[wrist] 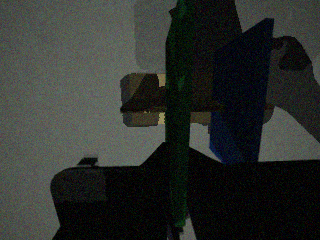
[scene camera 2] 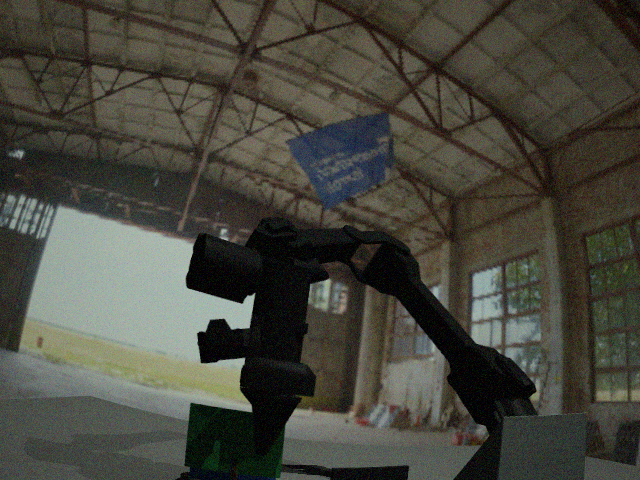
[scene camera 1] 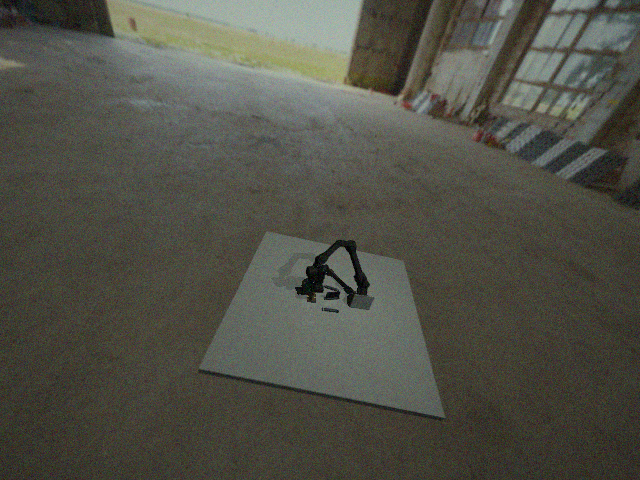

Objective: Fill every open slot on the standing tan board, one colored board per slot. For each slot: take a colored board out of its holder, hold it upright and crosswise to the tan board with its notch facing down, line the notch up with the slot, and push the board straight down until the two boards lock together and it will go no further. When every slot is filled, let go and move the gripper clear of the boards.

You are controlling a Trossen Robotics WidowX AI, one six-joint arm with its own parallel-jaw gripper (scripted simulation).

Labels:
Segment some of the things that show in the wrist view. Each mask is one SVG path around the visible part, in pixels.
My gripper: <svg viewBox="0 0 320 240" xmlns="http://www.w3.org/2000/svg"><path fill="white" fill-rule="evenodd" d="M189 147L187 208L196 240L320 240L320 159L237 162L227 166ZM168 142L163 142L140 166L70 167L58 172L52 178L50 185L51 195L60 224L52 240L167 240L170 185L170 147Z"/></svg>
A blue board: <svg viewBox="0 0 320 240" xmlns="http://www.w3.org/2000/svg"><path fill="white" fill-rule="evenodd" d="M272 18L263 19L236 39L234 38L216 50L213 55L212 100L225 105L225 111L211 112L209 149L218 157L222 164L227 166L237 162L258 162L273 40L274 19Z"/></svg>

